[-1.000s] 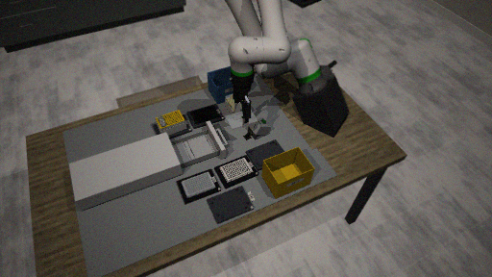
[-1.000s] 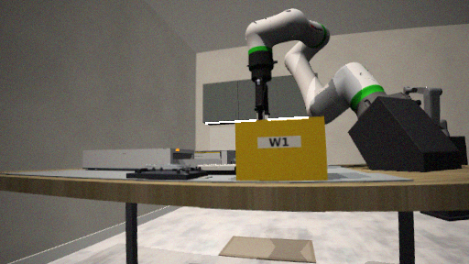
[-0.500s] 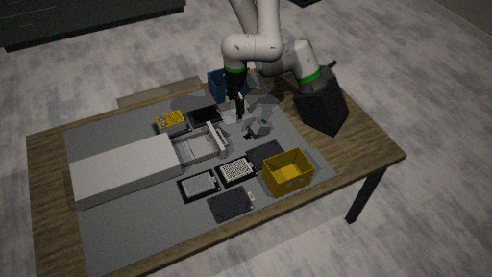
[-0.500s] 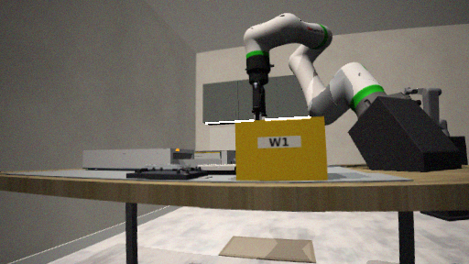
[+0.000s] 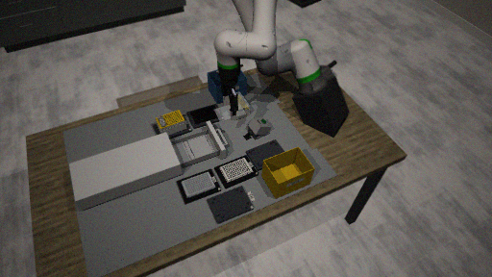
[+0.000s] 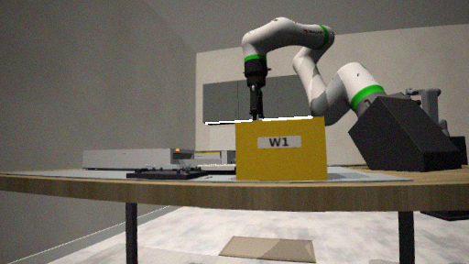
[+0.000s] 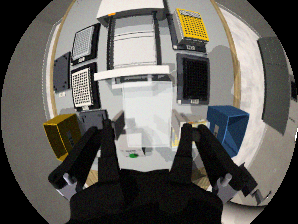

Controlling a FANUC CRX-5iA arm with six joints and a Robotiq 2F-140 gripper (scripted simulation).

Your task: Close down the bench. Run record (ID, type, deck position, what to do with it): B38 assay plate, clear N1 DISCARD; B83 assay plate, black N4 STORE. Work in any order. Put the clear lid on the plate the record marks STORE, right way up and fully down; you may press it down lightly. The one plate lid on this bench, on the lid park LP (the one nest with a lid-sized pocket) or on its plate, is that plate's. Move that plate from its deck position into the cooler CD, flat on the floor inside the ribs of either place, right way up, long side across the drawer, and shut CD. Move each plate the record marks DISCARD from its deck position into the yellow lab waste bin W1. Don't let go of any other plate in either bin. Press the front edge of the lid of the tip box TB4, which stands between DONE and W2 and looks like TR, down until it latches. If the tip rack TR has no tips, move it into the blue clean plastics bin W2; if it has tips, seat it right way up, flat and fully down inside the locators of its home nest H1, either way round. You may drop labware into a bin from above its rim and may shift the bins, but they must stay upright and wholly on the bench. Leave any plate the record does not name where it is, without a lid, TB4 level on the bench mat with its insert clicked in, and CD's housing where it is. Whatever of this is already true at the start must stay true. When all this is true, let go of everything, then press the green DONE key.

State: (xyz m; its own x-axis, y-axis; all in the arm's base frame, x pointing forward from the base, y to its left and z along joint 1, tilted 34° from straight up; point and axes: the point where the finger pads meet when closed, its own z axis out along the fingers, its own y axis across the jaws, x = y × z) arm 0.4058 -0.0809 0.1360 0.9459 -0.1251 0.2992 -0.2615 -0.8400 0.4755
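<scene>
Now: hand 4 cm short of the black plate, 17 cm to the left of it and 15 cm above it. From my hand the other things lie so: clear lid (2 cm below); cooler drawer (21 cm ahead, 1 cm to the right, 14 cm below); DONE key block (12 cm behind, 9 cm to the left, 11 cm below).
</scene>
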